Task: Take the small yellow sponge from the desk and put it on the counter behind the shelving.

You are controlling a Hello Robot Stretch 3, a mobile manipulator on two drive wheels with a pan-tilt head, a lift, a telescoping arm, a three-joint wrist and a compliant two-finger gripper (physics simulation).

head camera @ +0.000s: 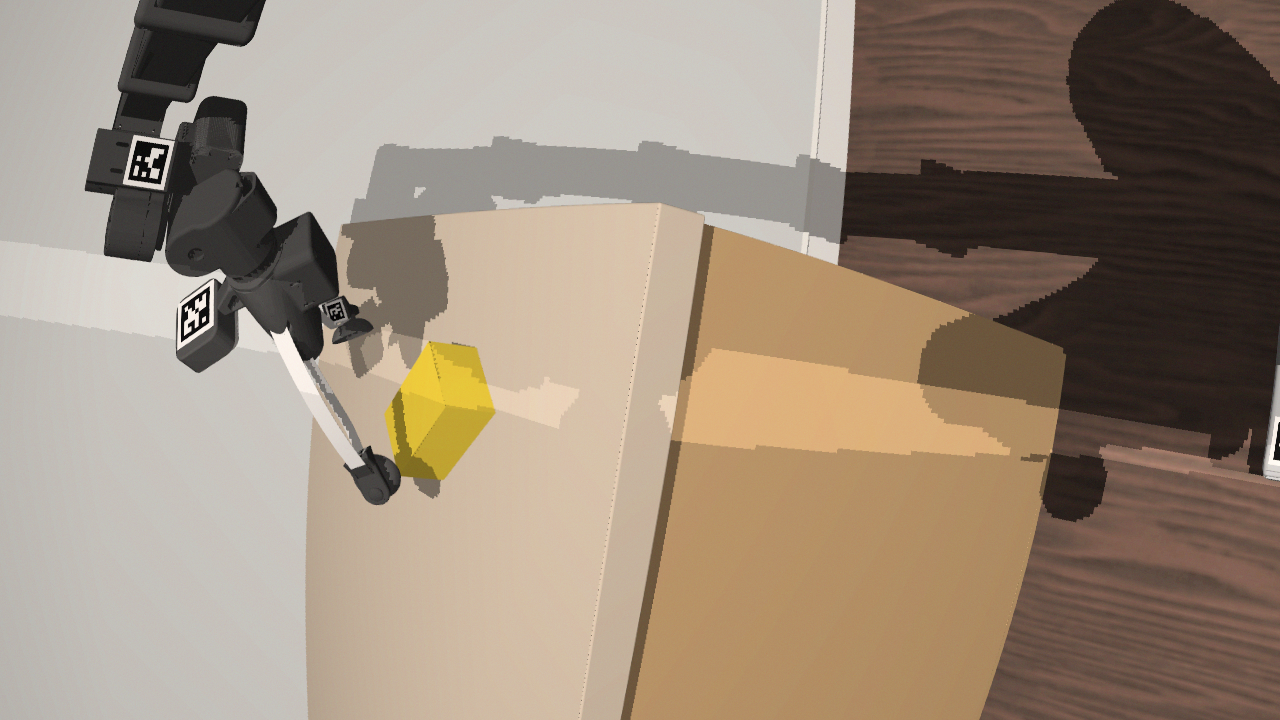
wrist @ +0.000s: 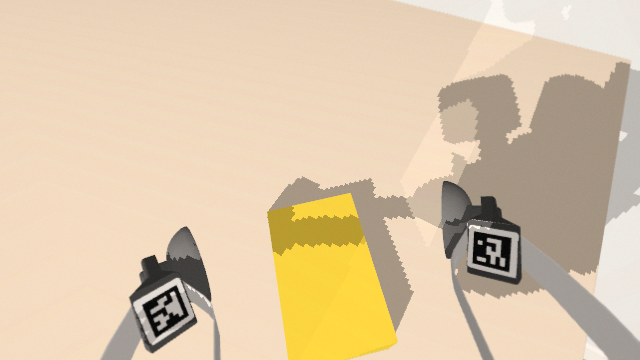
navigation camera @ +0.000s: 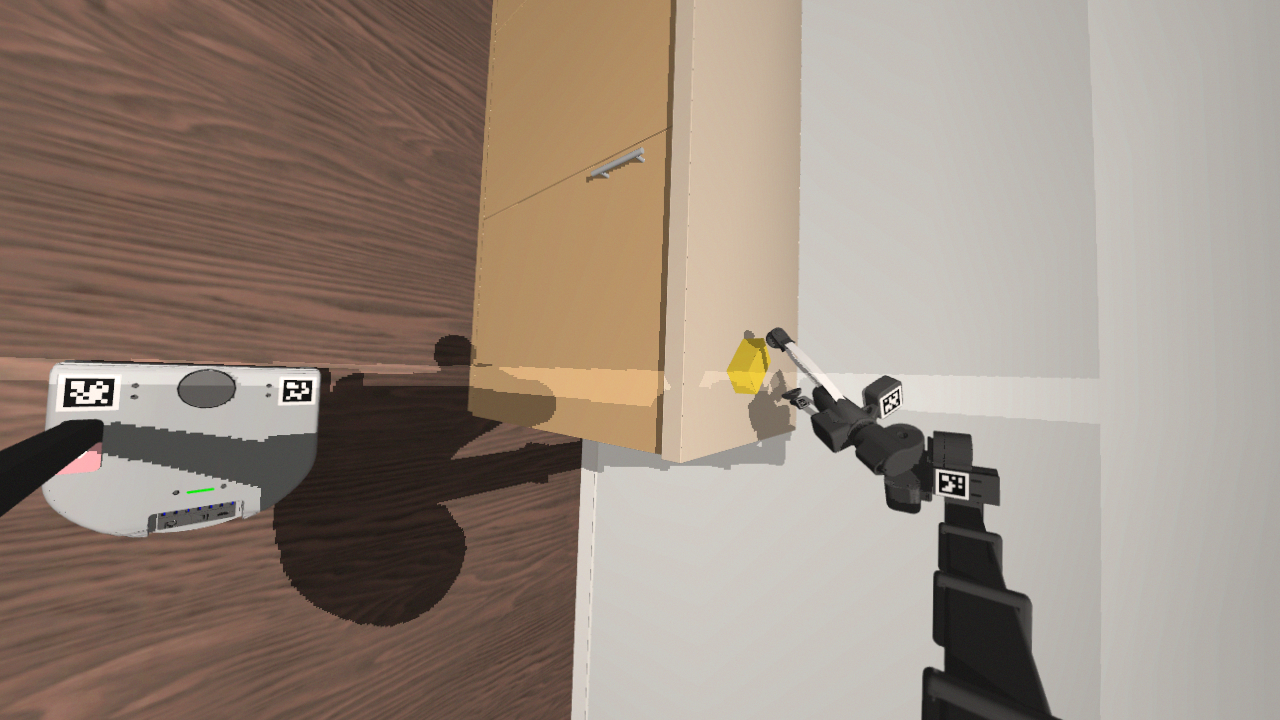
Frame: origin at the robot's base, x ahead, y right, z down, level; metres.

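Seen in the pictures: gripper, fingertip midpoint: point(head camera: 370, 412) point(wrist: 321, 229) point(navigation camera: 779, 362); robot's base, origin of the base link: point(navigation camera: 207, 386).
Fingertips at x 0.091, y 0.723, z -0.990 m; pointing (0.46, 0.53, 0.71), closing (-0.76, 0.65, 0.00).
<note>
Offsets run from my fingertips to a thing's middle. "pt": to the spot under its first point. Level surfaces: height alone.
The yellow sponge @[dx -0.006, dy -0.010, dz +0.057 m] point(head camera: 447, 394) point(navigation camera: 747, 367) point(wrist: 330, 300) sits on the light wooden top @[dz +0.080 m] point(head camera: 474, 591) point(navigation camera: 742, 179) point(wrist: 150, 110) of a cabinet, close to its short end. My gripper point(head camera: 364, 402) point(navigation camera: 786, 366) point(wrist: 321, 229) is open. In the wrist view, the sponge shows between the two spread fingertips, with a gap on each side. In the head view, both fingertips are to the left of the sponge. The shelving cannot be made out in these views.
The cabinet's tan front @[pt dx +0.098, dy -0.197, dz +0.362 m] point(head camera: 832, 582) point(navigation camera: 572, 304) carries a metal handle point(navigation camera: 617, 164). My arm point(head camera: 165, 67) point(navigation camera: 975, 617) extends over a pale grey area beyond the cabinet. My base point(navigation camera: 116, 501) stands on dark wooden floor @[dz +0.990 m] point(head camera: 1127, 608) point(navigation camera: 268, 223), in front of the cabinet.
</note>
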